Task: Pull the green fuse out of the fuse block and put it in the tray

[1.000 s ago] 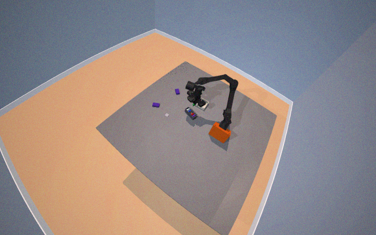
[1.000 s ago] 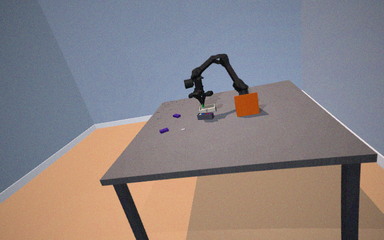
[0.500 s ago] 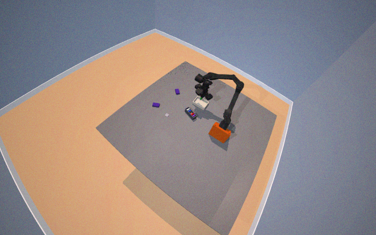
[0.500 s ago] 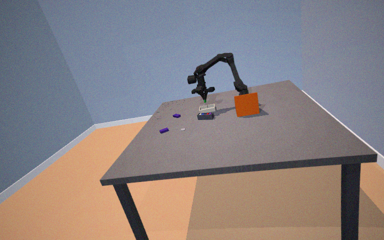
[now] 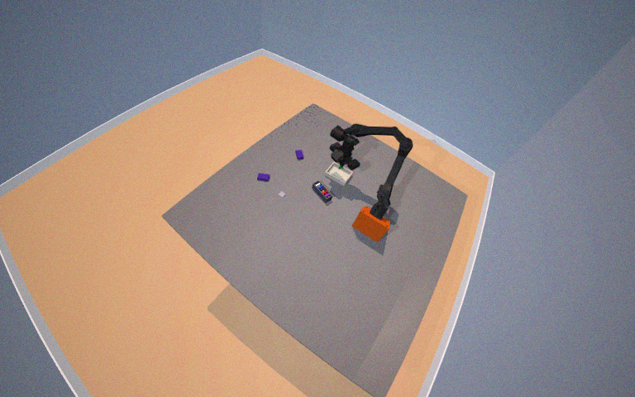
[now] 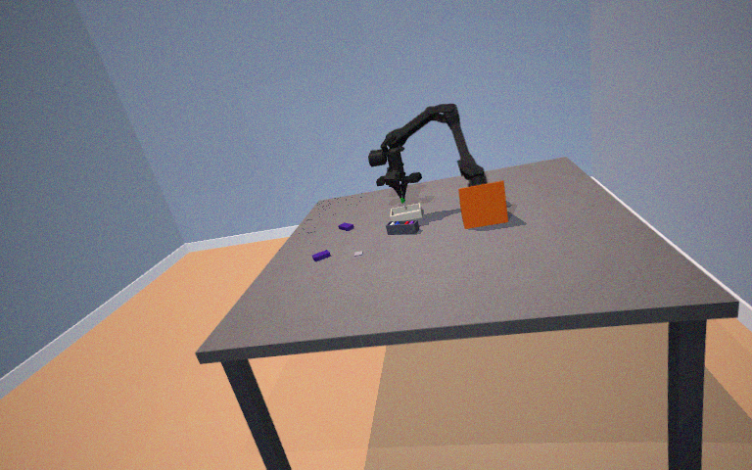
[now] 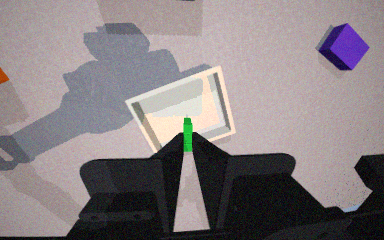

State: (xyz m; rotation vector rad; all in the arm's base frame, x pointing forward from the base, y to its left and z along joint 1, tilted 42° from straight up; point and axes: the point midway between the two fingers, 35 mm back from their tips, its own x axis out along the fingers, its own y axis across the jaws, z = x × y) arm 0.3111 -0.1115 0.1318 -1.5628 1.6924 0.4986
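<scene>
Now: the green fuse 10 mm below my gripper tip. From my gripper tip the other things lie so: white tray (80 mm below).
</scene>
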